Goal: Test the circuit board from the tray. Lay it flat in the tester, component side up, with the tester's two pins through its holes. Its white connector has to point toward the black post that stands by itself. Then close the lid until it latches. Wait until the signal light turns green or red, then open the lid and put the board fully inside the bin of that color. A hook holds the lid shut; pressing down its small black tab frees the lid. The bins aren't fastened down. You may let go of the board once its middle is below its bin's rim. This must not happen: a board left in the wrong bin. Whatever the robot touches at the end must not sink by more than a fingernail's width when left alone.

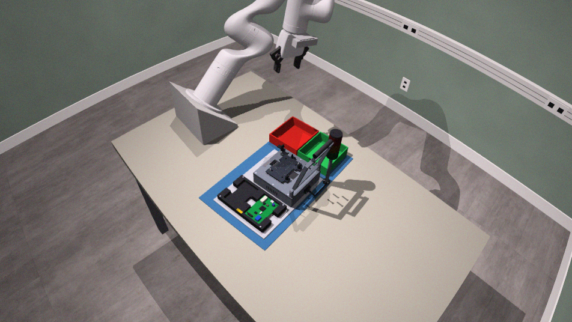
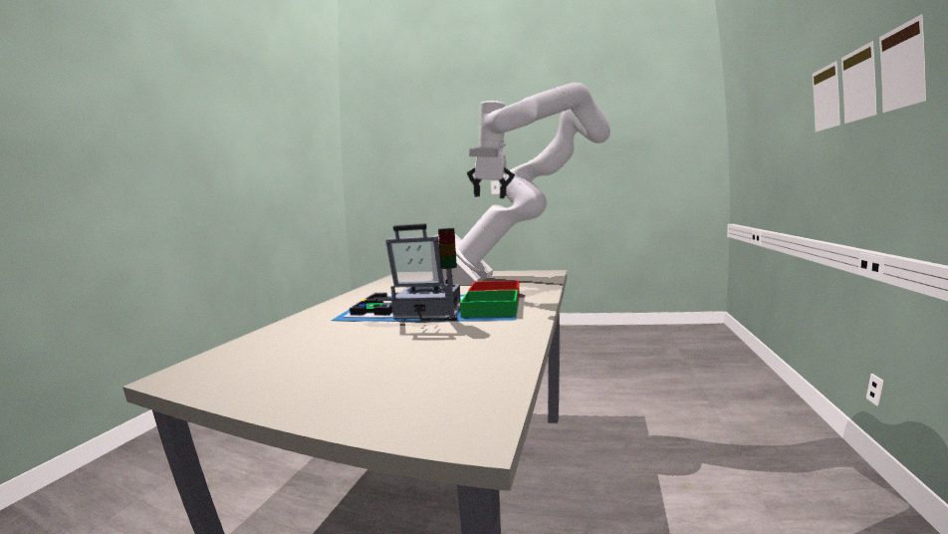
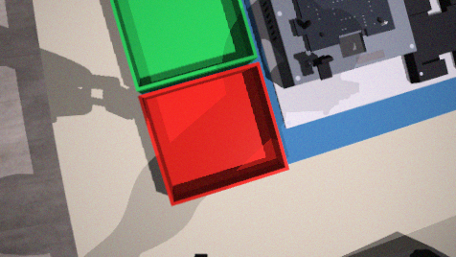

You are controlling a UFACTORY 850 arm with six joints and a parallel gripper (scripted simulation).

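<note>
The green circuit board lies 25 cm ahead of my hand, 33 cm to the right of it and 33 cm below it. Also, from my hand: black latch part (12 cm ahead, 12 cm to the right, 26 cm below); then red bin (5 cm ahead, 1 cm to the left, 33 cm below); then lid (31 cm ahead, 15 cm to the right, 17 cm below).
</note>
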